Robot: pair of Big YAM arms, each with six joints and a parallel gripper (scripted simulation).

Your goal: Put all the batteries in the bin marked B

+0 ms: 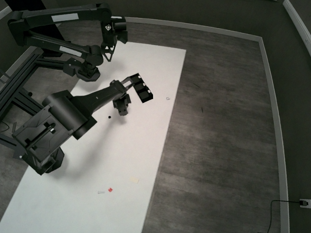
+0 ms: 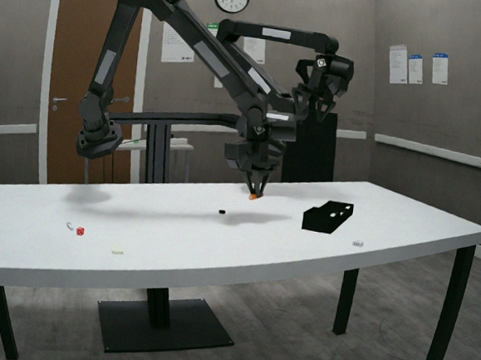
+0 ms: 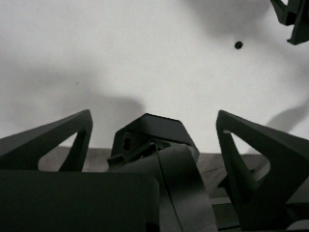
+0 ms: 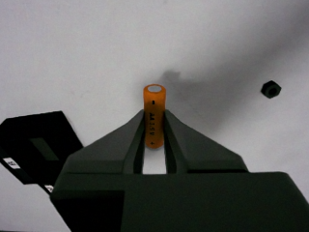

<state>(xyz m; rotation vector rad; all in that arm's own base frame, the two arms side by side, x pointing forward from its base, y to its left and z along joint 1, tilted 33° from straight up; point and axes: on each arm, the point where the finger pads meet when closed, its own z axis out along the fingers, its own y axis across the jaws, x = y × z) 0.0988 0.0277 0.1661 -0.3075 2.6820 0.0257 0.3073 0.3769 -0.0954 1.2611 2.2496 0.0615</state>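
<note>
Right now the orange battery is right at my right hand. From my right hand the other things lie so: silver-white piece 250 mm ahead, 160 mm to the left, 70 mm below; black bin strip 220 mm to the left, 60 mm below, 40 mm ahead; black nut 110 mm behind, 70 mm below, 50 mm to the right.
</note>
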